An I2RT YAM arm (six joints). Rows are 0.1 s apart.
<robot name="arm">
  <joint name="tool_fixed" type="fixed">
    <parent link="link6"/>
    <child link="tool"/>
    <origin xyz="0 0 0" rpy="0 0 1.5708"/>
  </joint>
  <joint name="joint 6" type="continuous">
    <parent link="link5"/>
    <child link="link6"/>
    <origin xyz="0.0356 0 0.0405" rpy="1.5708 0 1.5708"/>
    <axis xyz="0 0 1"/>
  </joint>
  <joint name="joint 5" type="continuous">
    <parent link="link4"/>
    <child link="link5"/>
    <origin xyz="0.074 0.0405 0.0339" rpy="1.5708 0 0"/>
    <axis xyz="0 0 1"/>
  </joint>
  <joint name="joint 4" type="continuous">
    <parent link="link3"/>
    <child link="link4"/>
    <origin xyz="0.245 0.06 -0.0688"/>
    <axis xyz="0 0 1"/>
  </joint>
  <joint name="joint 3" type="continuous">
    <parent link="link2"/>
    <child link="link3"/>
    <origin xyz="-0.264 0 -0.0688" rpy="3.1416 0 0"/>
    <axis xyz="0 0 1"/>
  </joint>
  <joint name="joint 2" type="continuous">
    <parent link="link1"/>
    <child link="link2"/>
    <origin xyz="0.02 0.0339 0.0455" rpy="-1.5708 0 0"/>
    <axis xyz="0 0 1"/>
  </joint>
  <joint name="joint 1" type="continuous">
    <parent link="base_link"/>
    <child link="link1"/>
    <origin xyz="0 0 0.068"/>
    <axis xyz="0 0 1"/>
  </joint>
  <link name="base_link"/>
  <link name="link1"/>
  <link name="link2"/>
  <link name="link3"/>
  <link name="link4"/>
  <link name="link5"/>
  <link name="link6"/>
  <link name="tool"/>
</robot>
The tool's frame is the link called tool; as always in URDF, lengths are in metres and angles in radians. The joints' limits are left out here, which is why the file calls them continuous.
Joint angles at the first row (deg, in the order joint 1, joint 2, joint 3, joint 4, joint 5, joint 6):
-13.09 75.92 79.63 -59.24 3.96 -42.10
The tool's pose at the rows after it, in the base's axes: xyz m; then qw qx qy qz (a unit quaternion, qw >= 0):
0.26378 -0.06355 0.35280 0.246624 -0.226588 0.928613 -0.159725
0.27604 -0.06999 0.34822 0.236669 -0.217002 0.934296 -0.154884
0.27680 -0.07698 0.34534 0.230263 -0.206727 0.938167 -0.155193
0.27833 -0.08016 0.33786 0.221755 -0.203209 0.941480 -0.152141
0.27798 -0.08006 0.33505 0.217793 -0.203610 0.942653 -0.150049
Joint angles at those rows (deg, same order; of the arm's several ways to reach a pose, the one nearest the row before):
-13.10 78.65 81.30 -58.62 3.43 -41.57
-13.80 81.73 83.06 -58.62 3.43 -40.96
-15.12 82.35 83.06 -58.62 3.43 -40.96
-15.65 82.88 82.01 -58.10 3.43 -40.96
-15.64 82.88 81.47 -58.10 3.43 -40.96

